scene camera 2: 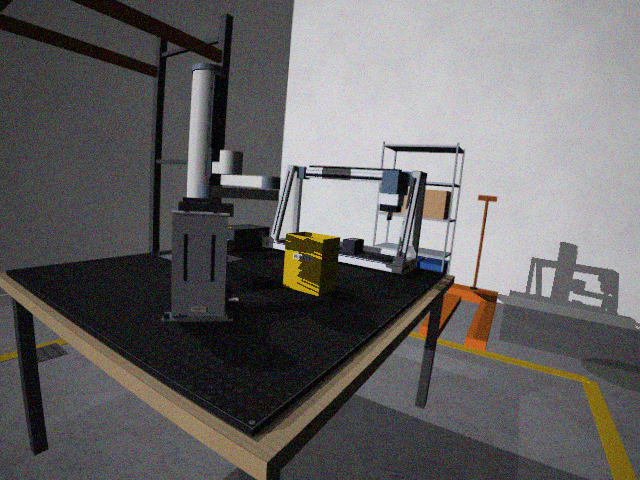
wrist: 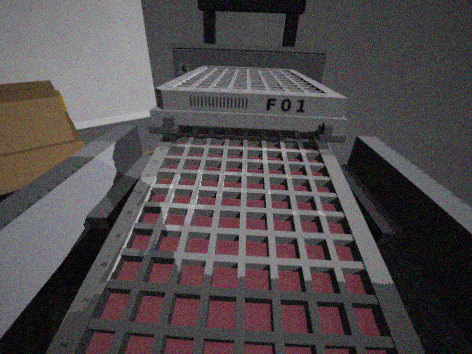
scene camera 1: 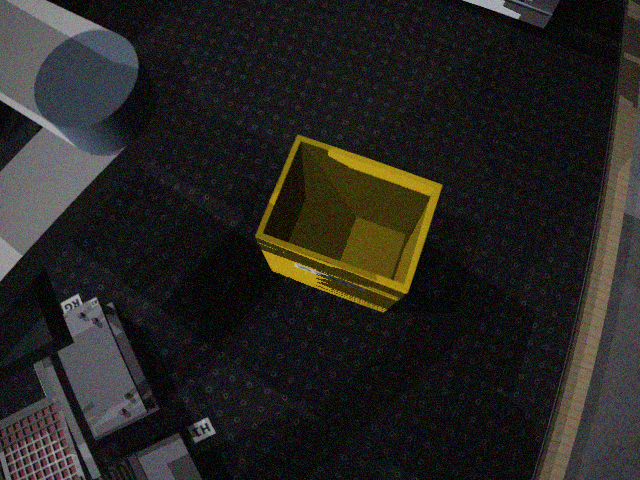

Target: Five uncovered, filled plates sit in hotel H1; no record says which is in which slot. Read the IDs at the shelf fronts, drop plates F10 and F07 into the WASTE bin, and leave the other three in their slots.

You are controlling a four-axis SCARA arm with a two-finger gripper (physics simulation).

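Frame: origin at the arm's base, x left, y down, z back, level; millimetres.
Seen in the pictures: gripper, fingertip midpoint: (wrist: 244, 150).
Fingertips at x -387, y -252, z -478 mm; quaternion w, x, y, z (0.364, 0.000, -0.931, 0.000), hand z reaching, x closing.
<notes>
Pixels of each thing's top centre, then the offset from my fingertips to it. "pt": a spot on its surface instead.
- plate with red wells, top centre: (wrist: 245, 159) (scene camera 1: 35, 472) dx +19, dy -10, dz +21 mm
- pale plate marked F01, top centre: (wrist: 248, 75) dx -41, dy -27, dz -44 mm
- panel, surface spot: (wrist: 250, 60) pt dx -86, dy -32, dz -90 mm
- yellow bin, top centre: (scene camera 1: 350, 209) (scene camera 2: 313, 235) dx +361, dy +39, dz -169 mm
- H1 label, surface spot: (scene camera 1: 201, 429) pt dx +70, dy +239, dz -69 mm
- grey unit, surface spot: (scene camera 1: 160, 457) pt dx +14, dy +231, dz -31 mm
- RG label, surface spot: (scene camera 1: 72, 304) pt dx +161, dy +239, dz +172 mm
A plate with red wells (wrist: 241, 250) (scene camera 1: 36, 439) lies between the two fingers of my gripper (wrist: 244, 150), which are drawn in along its long sides; I read the gripper as shut on it. Its ID does not show. Just beyond its far end, a pale plate marked F01 (wrist: 250, 102) sits a little higher, in front of a panel (wrist: 250, 60) with a small number. The other plates cannot be made out. The yellow bin (scene camera 1: 385, 166) (scene camera 2: 302, 271) stands open, and no plate shows inside it. The H1 label (scene camera 1: 201, 429) is beside a grey unit (scene camera 1: 160, 457), partly cut off.
A metal stand (scene camera 1: 103, 372) is beside the RG label (scene camera 1: 72, 304). The white arm (scene camera 1: 51, 180) (scene camera 2: 245, 180) reaches over the table from its column (scene camera 2: 200, 134). A gantry frame (scene camera 2: 413, 222) stands behind the bin. An orange-brown box (wrist: 35, 125) is at left in the wrist view.
</notes>
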